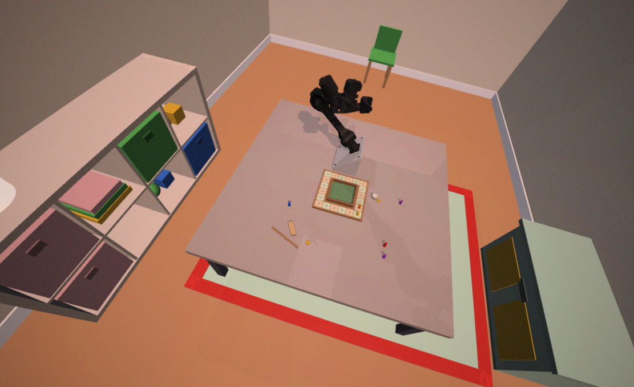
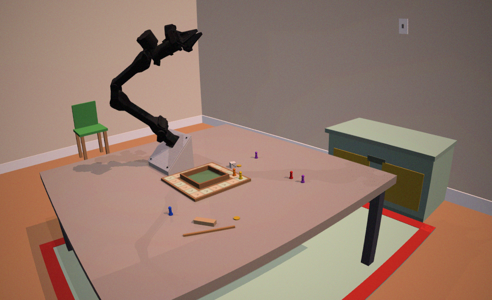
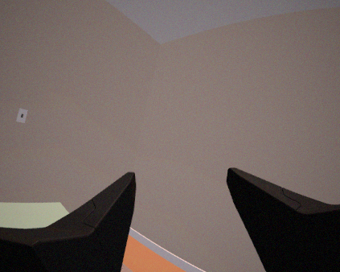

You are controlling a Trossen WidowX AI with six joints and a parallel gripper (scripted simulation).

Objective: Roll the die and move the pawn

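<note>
Now: gripper tip 100 mm past the white die, 220 mm to the right of it and 630 mm above it. Round my gripper tip: blue pawn 90 mm ahead, 250 mm to the right, 620 mm below; then yellow pawn 50 mm ahead, 130 mm to the left, 610 mm below; then orange pawn 140 mm to the left, 610 mm below.
</note>
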